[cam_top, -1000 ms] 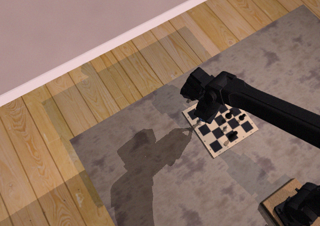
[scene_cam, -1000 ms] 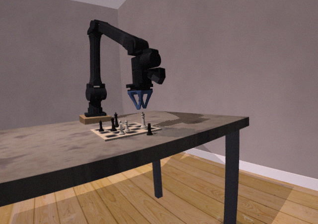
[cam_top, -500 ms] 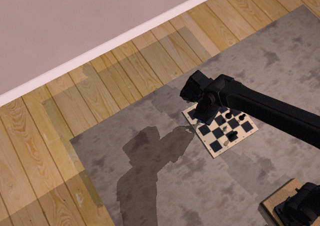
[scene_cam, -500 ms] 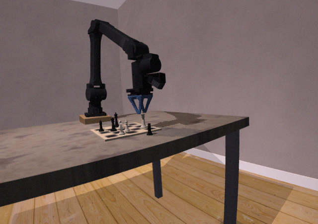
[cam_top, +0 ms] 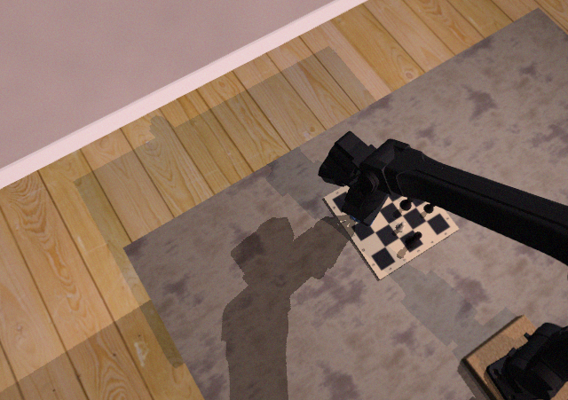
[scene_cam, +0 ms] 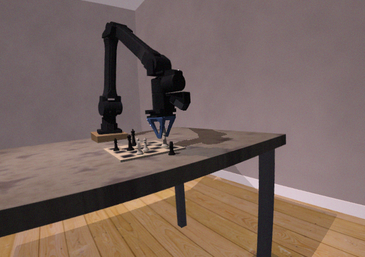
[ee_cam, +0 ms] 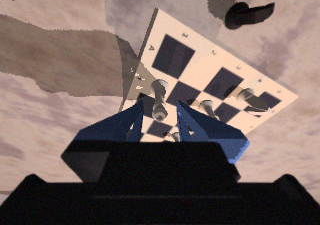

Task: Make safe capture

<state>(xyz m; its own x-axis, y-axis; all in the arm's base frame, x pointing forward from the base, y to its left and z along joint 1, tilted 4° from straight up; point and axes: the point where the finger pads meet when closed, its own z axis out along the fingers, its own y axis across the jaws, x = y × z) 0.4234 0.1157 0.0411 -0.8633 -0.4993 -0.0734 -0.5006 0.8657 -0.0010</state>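
The tall white piece lies 1 cm below my hand. Round my hand: black piece 3 cm behind, 11 cm to the right, 1 cm below; chessboard 3 cm behind, 7 cm to the right, 4 cm below.
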